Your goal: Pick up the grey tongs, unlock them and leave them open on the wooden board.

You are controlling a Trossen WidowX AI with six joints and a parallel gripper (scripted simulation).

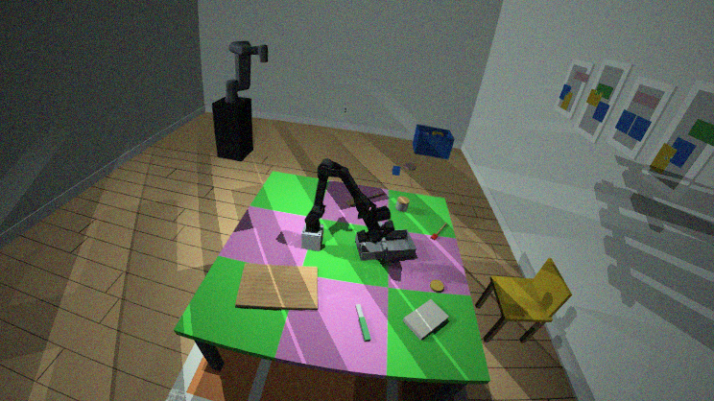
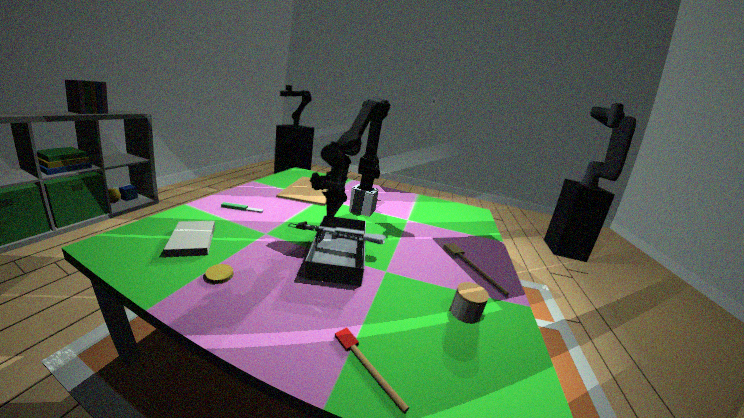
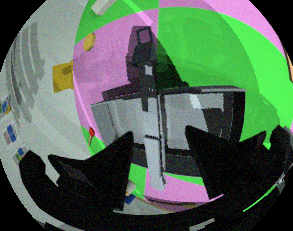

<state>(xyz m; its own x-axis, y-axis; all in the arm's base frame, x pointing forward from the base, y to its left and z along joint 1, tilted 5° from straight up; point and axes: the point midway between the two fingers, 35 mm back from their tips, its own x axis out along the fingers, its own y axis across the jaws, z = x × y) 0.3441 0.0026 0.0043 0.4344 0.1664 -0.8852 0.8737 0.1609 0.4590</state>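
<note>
The dark roasting tin is 70 mm below my gripper tip, 60 mm to the left of it and 30 mm ahead of it. Also, from my gripper tip: lidded canister 460 mm to the left, 130 mm ahead, 70 mm below; then yellow disc 320 mm ahead, 160 mm to the right, 90 mm below; then red-headed tool 360 mm ahead, 260 mm to the left, 90 mm below.
</note>
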